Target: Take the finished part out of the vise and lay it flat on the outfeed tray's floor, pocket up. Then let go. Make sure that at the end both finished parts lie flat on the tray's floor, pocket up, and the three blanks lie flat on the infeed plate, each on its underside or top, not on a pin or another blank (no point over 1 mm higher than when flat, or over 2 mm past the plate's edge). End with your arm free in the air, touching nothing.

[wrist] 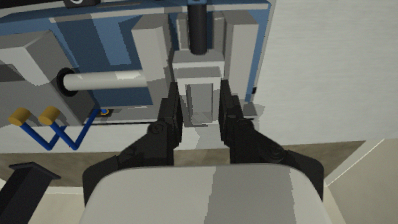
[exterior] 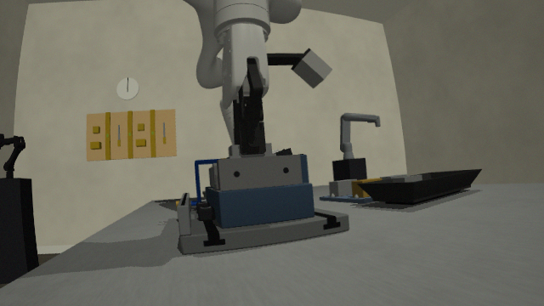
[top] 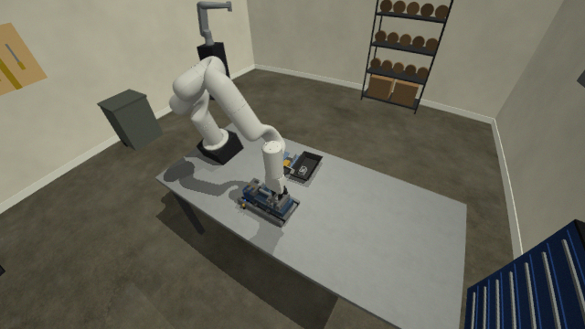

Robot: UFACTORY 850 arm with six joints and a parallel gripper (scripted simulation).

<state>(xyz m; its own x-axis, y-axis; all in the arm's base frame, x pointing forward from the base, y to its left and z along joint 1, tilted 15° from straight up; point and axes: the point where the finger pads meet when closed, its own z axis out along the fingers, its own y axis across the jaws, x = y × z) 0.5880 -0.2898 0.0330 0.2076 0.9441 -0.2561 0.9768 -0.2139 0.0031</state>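
Now: hand 80 mm past the screw rod, 20 mm to the right of it and 40 mm above it. The rest, counted from my hand: blue fixture plate 120 mm behind, 360 mm to the left, 120 mm below; yellow block 80 mm behind, 310 mm to the left, 100 mm below.
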